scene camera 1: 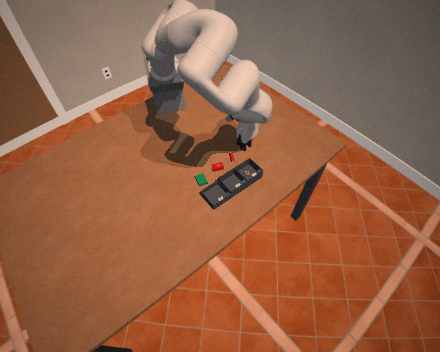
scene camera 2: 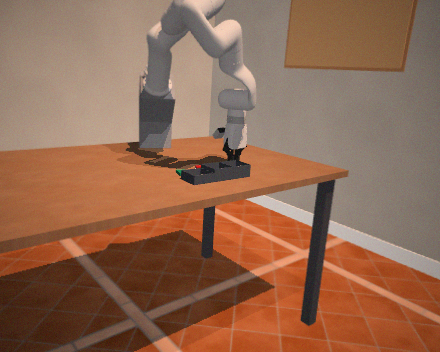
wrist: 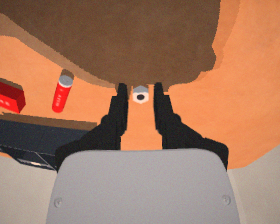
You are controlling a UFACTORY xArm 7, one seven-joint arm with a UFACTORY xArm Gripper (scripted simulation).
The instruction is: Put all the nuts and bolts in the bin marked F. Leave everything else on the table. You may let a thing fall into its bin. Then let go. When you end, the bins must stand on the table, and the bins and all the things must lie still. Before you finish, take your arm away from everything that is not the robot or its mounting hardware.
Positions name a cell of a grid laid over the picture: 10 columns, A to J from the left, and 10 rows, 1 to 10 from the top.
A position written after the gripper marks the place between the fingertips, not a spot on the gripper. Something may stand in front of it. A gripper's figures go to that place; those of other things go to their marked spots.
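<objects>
The gripper (scene camera 2: F5) is 160 cm from the lens, while a dark three-compartment bin row (scene camera 2: F5) stands 136 cm from the lens.
</objects>
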